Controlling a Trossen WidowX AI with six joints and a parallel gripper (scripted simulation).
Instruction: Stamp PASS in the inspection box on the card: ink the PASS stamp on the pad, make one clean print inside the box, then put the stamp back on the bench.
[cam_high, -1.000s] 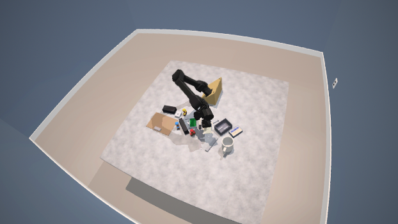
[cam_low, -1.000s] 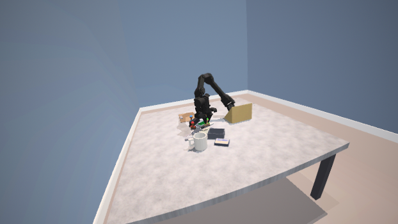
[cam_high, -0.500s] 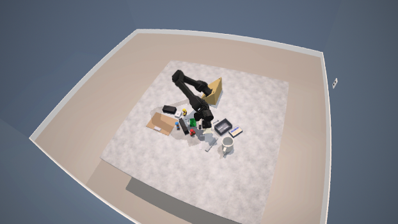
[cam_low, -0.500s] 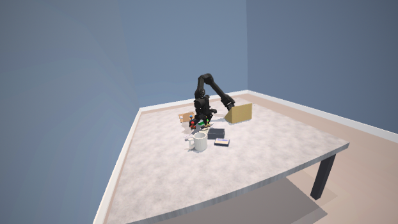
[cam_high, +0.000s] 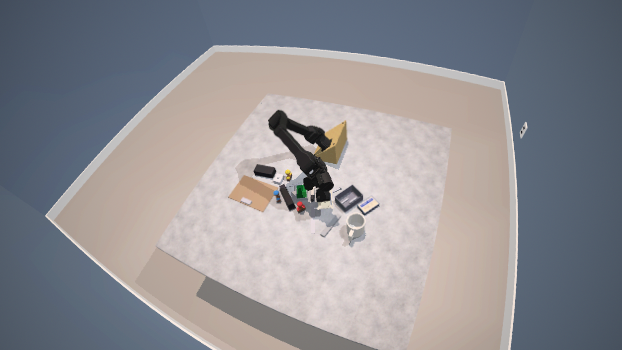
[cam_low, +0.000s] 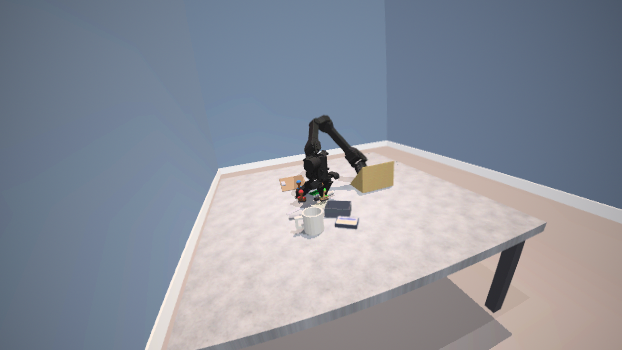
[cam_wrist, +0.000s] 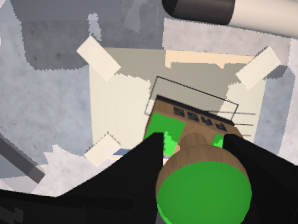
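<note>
Now: gripper tip 4 cm above the cream card and 1 cm short of it. From my gripper tip the other things lie so: dark-capped marker: 6 cm to the right, 3 cm below, 2 cm behind; then green ink pad: 12 cm to the right, 4 cm below, 1 cm behind; then green stamp: right at my gripper tip.
</note>
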